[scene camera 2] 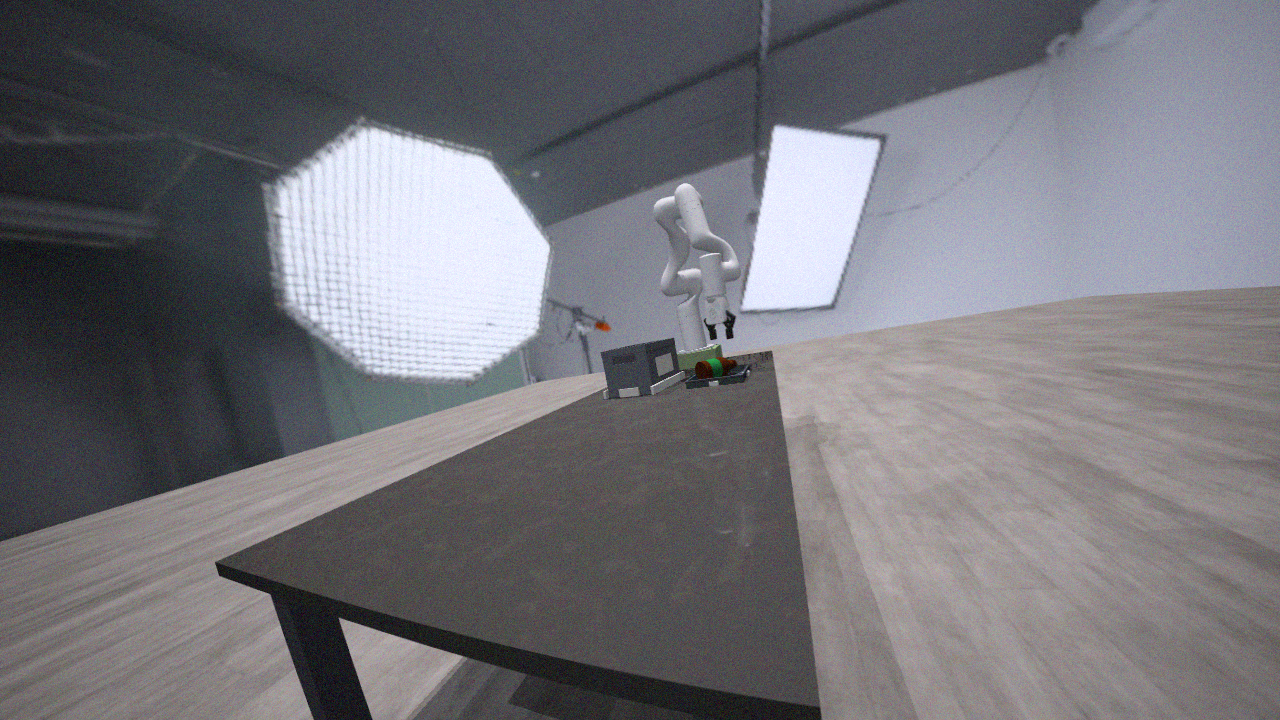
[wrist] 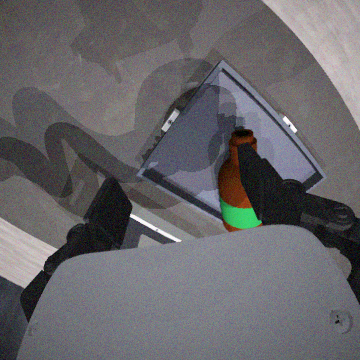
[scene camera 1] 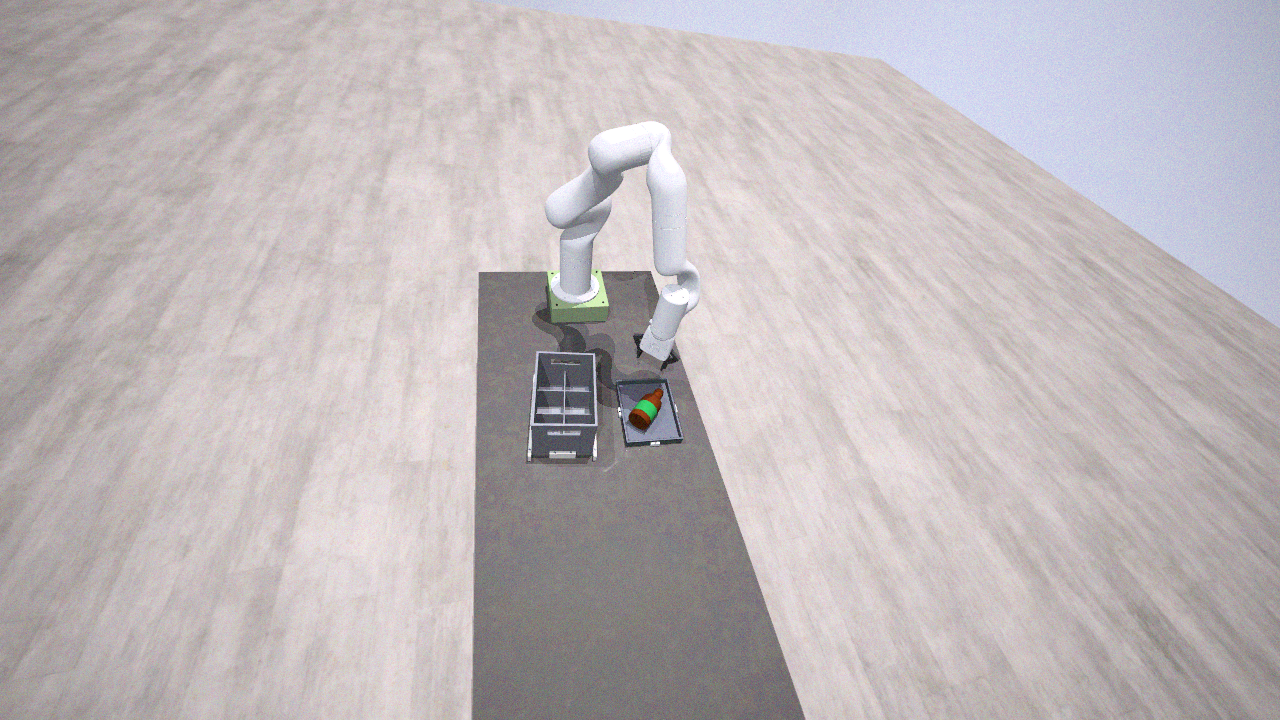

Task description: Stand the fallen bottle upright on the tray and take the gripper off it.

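Observation:
A brown bottle with a green band [scene camera 1: 646, 409] [scene camera 2: 713, 368] [wrist: 235, 187] lies on its side on the dark-rimmed tray [scene camera 1: 652, 442] [scene camera 2: 716, 382] [wrist: 275, 113]. In scene camera 1 its neck points up and right, toward the tray's far right corner. My gripper [scene camera 1: 650, 362] [scene camera 2: 721, 334] [wrist: 177, 178] is open and empty, tilted, in the air above and behind the tray. In the wrist view the right finger covers part of the bottle, and the gripper body hides the bottle's base.
A grey divided crate [scene camera 1: 564, 425] [scene camera 2: 617, 370] stands left of the tray, and part of it shows in the wrist view. The arm's green base [scene camera 1: 578, 314] [scene camera 2: 700, 360] is at the table's far end. The tray lies near the table's right edge.

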